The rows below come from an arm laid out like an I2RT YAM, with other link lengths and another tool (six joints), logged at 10 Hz.
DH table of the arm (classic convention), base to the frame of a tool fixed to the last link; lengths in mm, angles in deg. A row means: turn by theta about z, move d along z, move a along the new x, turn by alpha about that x. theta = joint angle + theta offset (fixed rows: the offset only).
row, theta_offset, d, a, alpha
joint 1, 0, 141.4, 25.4, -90
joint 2, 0, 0, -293, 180
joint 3, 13.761, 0, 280, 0
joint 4, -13.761, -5.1, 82.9, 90
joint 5, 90, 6.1, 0, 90
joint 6, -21.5, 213.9, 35.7, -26.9
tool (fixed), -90, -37.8, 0, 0
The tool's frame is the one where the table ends.
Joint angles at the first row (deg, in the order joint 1, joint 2, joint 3, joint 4, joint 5, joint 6):
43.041, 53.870, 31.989, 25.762, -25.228, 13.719
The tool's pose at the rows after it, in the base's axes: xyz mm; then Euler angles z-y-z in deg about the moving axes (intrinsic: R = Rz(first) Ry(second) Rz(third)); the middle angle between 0 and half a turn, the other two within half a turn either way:
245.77 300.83 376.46 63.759 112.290 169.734
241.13 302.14 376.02 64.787 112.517 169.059
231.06 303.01 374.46 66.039 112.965 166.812
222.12 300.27 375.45 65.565 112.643 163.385
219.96 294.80 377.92 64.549 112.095 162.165
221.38 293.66 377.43 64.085 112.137 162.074
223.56 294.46 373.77 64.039 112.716 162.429
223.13 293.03 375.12 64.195 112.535 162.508
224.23 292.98 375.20 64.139 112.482 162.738
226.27 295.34 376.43 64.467 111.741 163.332
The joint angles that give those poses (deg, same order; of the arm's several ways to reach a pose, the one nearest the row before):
43.054, 53.079, 31.964, 25.788, -25.268, 13.981
43.000, 52.686, 31.915, 25.187, -26.656, 13.363
42.957, 51.452, 31.532, 23.698, -28.964, 11.185
42.907, 49.660, 30.827, 22.595, -30.050, 8.059
42.476, 48.169, 30.361, 22.021, -29.988, 7.088
42.299, 48.114, 30.291, 21.963, -29.742, 6.958
42.216, 48.562, 30.238, 21.852, -29.638, 7.054
41.902, 48.249, 30.234, 21.777, -30.068, 7.242
41.840, 48.421, 30.245, 22.028, -29.972, 7.485
42.018, 49.475, 30.081, 24.172, -29.839, 8.389

